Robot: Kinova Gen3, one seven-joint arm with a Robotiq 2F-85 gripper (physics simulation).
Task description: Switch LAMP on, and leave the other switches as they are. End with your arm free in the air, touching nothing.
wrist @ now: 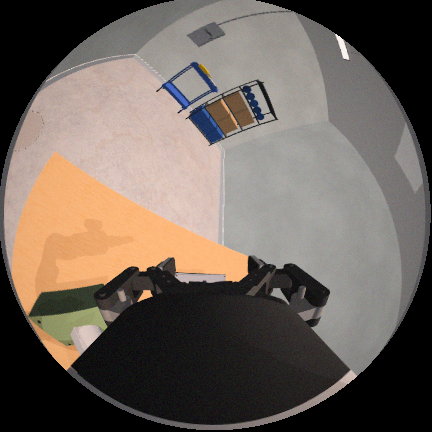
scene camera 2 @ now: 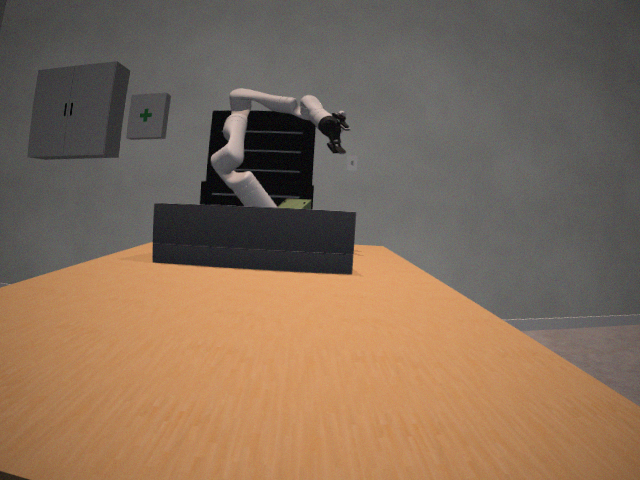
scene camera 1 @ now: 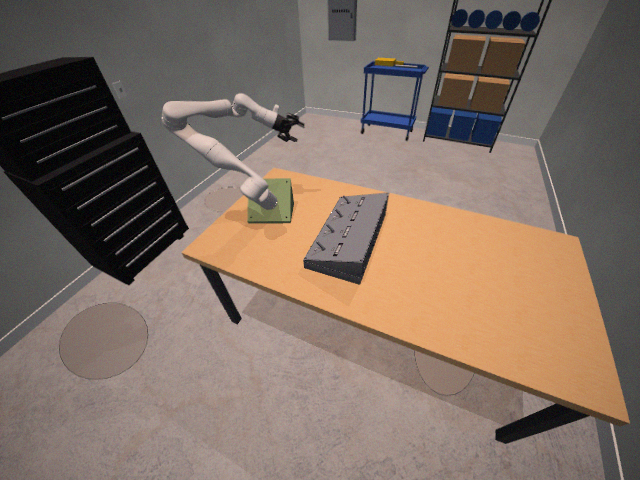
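Pixels of known places: gripper, between the fingertips: (wrist: 210, 265) (scene camera 2: 345, 141) (scene camera 1: 301, 133); arm's base, origin of its link: (wrist: 85, 330) (scene camera 1: 269, 201).
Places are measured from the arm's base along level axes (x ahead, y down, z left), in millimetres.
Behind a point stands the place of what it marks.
Note:
A grey sloped switch panel (scene camera 1: 356, 237) @(x 547, y -40, z -91 mm) (scene camera 2: 253, 237) @(x 603, y 11, z 29 mm) stands on the table (scene camera 1: 465, 279) @(x 1032, y 88, z -2 mm) (scene camera 2: 310, 361) @(x 1245, y 88, z 195 mm) (wrist: 150, 225) @(x 200, y 88, z 401 mm). In scene camera 1 it carries several lever switches in a row along its left side, with a small label plate beside each. The labels are too small to read, so I cannot tell which switch is LAMP or how it is set. In scene camera 2 the panel shows its plain back. A sliver of the panel (wrist: 202, 277) @(x 448, y -17, z 236 mm) shows between the fingers in the wrist view. My gripper (scene camera 1: 299, 131) @(x 88, y -295, z 244 mm) (scene camera 2: 343, 138) @(x 88, y -295, z 244 mm) (wrist: 210, 265) @(x 88, y -295, z 244 mm) is open and empty, high in the air, away from the panel.
The arm's green base block (scene camera 1: 283, 206) @(x 81, y 19, z 16 mm) (scene camera 2: 297, 204) @(x 9, y -66, z 87 mm) (wrist: 75, 322) @(x -30, y -48, z 46 mm) stands on the table beside the panel. A black drawer cabinet (scene camera 1: 116, 155) (scene camera 2: 271, 141) stands behind the arm. A blue cart (scene camera 1: 395, 70) and a shelf rack (scene camera 1: 478, 71) stand far off by the wall.

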